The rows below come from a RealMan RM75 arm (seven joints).
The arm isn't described. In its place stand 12 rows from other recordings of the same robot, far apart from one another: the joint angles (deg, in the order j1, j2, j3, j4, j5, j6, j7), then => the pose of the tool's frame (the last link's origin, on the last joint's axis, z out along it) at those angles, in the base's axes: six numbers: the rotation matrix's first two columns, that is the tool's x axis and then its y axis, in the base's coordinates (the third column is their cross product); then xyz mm.
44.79 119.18 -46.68 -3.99 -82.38 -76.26 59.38 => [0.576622, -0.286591, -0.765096, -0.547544, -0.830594, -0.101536, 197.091, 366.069, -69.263]
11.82 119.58 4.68 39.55 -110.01 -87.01 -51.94 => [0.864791, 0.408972, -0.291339, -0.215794, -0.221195, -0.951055, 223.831, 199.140, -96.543]
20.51 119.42 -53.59 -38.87 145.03 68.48 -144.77 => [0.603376, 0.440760, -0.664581, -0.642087, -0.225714, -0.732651, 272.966, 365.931, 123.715]
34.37 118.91 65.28 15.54 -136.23 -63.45 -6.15 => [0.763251, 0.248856, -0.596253, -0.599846, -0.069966, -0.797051, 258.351, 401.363, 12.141]
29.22 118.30 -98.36 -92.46 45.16 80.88 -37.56 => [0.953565, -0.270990, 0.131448, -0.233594, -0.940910, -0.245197, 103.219, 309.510, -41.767]
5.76 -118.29 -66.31 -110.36 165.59 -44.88 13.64 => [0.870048, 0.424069, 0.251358, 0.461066, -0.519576, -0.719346, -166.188, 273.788, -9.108]
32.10 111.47 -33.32 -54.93 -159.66 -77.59 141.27 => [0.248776, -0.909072, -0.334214, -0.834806, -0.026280, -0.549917, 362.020, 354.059, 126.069]
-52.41 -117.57 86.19 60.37 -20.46 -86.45 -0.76 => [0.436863, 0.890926, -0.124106, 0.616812, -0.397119, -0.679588, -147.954, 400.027, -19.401]
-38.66 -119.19 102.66 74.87 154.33 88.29 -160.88 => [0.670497, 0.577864, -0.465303, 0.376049, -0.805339, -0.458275, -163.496, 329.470, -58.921]
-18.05 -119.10 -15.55 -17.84 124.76 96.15 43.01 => [0.768853, -0.634214, 0.081473, -0.002096, -0.129916, -0.991523, -252.670, 240.239, -49.954]
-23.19 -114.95 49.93 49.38 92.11 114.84 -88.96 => [0.690268, 0.256029, 0.676741, 0.223583, -0.965004, 0.137034, -219.959, 277.551, 63.711]
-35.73 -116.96 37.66 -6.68 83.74 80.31 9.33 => [0.834764, -0.444026, 0.325592, -0.041896, -0.640840, -0.766530, -258.687, 314.754, -67.072]
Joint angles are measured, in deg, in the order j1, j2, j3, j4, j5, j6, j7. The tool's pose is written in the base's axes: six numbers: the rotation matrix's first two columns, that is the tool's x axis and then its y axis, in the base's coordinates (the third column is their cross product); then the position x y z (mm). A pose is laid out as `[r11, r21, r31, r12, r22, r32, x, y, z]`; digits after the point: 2 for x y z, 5 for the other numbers.
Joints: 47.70 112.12 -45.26 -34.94 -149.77 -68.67 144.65
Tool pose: [0.35957, -0.90448, -0.22940, -0.88312, -0.25046, -0.39670, 268.60, 424.15, 29.72]
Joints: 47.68 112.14 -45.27 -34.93 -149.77 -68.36 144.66
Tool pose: [0.36035, -0.90325, -0.23300, -0.88240, -0.24906, -0.39917, 268.89, 424.66, 29.82]
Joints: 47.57 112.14 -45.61 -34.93 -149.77 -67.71 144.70
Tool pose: [0.36380, -0.90091, -0.23666, -0.87893, -0.24789, -0.40746, 269.96, 425.40, 30.04]
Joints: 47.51 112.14 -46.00 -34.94 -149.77 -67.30 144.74
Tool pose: [0.36759, -0.89938, -0.23665, -0.87557, -0.24892, -0.41403, 270.48, 425.84, 29.96]
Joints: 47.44 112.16 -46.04 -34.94 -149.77 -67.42 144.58
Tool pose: [0.36869, -0.89980, -0.23328, -0.87506, -0.25131, -0.41366, 270.88, 425.17, 29.60]
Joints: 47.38 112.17 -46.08 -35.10 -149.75 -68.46 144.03
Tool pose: [0.37366, -0.90174, -0.21736, -0.87420, -0.26401, -0.40753, 270.32, 422.98, 28.91]
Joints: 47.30 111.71 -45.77 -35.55 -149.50 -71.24 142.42
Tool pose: [0.38822, -0.90260, -0.18600, -0.87184, -0.29431, -0.39151, 269.02, 419.17, 31.96]
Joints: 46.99 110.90 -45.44 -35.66 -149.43 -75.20 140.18
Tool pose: [0.40167, -0.90589, -0.13423, -0.86908, -0.33086, -0.36773, 270.56, 411.41, 36.05]
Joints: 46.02 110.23 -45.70 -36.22 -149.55 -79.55 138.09
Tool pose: [0.41028, -0.90912, -0.07190, -0.86598, -0.36366, -0.34328, 275.27, 399.72, 39.86]
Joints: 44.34 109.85 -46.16 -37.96 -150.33 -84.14 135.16
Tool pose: [0.43147, -0.90213, -0.00013, -0.85253, -0.40770, -0.32706, 282.69, 385.34, 45.43]
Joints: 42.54 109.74 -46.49 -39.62 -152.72 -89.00 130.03
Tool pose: [0.47189, -0.87542, 0.10471, -0.82110, -0.47962, -0.30944, 293.24, 367.11, 50.08]
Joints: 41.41 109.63 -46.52 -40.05 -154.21 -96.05 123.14
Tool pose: [0.52558, -0.82101, 0.22296, -0.79423, -0.56744, -0.21728, 296.88, 344.78, 51.23]
